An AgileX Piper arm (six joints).
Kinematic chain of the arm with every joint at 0, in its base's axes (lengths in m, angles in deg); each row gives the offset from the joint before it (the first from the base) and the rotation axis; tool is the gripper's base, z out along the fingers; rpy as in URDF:
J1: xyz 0 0 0.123 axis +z
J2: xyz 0 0 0 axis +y
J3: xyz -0.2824 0 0.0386 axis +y
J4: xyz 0.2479 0 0.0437 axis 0.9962 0 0.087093
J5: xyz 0 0 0 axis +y
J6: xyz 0.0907 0 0.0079 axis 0.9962 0 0.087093
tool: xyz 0 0 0 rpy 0 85 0
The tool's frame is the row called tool.
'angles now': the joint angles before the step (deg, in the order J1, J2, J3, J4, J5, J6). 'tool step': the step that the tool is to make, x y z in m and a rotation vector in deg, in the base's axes. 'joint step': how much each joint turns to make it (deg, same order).
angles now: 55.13, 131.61, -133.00, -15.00, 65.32, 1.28
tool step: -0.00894, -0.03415, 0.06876, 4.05, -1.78, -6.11
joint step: -1.09, -7.07, -2.48, -1.47, 6.40, 3.75
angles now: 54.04, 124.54, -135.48, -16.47, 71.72, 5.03
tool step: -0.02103, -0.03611, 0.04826, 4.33, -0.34, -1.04
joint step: -0.91, -9.85, 5.87, 1.91, 0.51, 0.76
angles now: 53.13, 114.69, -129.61, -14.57, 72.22, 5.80
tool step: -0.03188, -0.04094, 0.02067, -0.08, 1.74, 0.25
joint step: -0.16, -11.81, 12.81, 1.39, 0.12, 0.03
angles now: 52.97, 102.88, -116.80, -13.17, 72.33, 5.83
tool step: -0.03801, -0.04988, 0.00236, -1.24, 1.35, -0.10
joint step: 0.00, -13.57, 16.53, 0.14, -1.09, 0.47
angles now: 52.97, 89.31, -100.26, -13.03, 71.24, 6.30
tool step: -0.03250, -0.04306, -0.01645, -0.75, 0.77, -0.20
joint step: 0.00, -11.73, 15.75, -0.22, -2.83, 0.95
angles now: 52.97, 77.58, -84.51, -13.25, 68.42, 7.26
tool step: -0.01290, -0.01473, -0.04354, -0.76, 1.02, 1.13
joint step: 0.00, -5.45, 14.52, 0.15, -7.89, 0.82
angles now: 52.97, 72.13, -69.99, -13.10, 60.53, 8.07
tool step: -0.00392, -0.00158, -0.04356, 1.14, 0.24, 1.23
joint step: -0.01, -1.48, 11.19, 0.05, -10.50, 1.38
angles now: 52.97, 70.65, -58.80, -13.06, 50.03, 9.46
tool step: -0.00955, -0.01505, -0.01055, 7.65, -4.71, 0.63
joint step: -1.07, -5.87, 8.54, -0.22, -11.71, 1.26
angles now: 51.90, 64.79, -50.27, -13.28, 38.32, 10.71
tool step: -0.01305, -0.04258, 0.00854, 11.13, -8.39, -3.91
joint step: -5.98, -12.03, 8.43, 0.33, -10.53, 0.45
